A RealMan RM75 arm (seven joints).
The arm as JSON. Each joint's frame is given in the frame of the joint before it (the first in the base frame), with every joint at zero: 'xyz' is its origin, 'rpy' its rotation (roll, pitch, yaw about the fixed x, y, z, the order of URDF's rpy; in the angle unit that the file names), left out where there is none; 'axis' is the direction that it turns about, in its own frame. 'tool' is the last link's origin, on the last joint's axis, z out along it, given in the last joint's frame.
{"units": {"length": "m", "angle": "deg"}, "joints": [
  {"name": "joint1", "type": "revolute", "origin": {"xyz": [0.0, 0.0, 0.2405]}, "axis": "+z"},
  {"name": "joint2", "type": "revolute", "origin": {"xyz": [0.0, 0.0, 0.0]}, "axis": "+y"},
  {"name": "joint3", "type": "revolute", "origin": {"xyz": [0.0, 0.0, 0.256]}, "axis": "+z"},
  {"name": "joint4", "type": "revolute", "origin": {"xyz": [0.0, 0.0, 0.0]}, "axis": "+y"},
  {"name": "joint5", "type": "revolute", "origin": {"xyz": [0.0, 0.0, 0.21]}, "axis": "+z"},
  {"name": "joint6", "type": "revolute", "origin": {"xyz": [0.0, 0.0, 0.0]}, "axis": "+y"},
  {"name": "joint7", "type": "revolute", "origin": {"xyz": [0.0, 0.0, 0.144]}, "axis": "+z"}
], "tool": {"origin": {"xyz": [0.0, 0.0, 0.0]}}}
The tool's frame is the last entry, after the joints.
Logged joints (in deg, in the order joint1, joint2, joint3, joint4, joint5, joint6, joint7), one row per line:
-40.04 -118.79 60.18 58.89 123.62 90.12 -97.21
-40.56 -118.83 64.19 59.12 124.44 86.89 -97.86
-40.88 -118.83 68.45 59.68 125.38 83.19 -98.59
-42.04 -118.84 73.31 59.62 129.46 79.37 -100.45
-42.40 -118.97 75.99 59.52 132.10 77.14 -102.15
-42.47 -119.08 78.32 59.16 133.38 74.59 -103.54
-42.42 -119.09 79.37 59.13 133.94 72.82 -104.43
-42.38 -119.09 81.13 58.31 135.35 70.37 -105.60
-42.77 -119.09 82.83 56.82 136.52 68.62 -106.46
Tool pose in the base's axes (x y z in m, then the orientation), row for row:
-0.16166 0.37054 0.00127 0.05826 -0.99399 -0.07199 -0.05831
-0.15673 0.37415 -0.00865 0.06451 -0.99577 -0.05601 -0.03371
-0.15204 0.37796 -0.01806 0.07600 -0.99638 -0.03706 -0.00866
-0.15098 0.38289 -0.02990 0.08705 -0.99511 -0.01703 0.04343
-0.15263 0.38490 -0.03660 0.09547 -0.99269 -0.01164 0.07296
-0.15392 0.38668 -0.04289 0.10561 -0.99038 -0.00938 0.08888
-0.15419 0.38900 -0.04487 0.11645 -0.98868 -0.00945 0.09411
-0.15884 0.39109 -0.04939 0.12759 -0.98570 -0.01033 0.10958
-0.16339 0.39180 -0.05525 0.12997 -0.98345 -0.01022 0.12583
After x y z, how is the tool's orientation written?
As a quaternion, w x y z.
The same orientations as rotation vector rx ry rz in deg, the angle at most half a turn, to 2 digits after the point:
-172.57 -12.50 -10.12
-172.23 -9.69 -5.83
-171.16 -6.37 -1.49
-169.83 -2.91 7.41
-168.58 -1.98 12.39
-167.20 -1.58 15.00
-165.87 -1.59 15.79
-164.32 -1.72 18.27
-163.72 -1.70 20.95

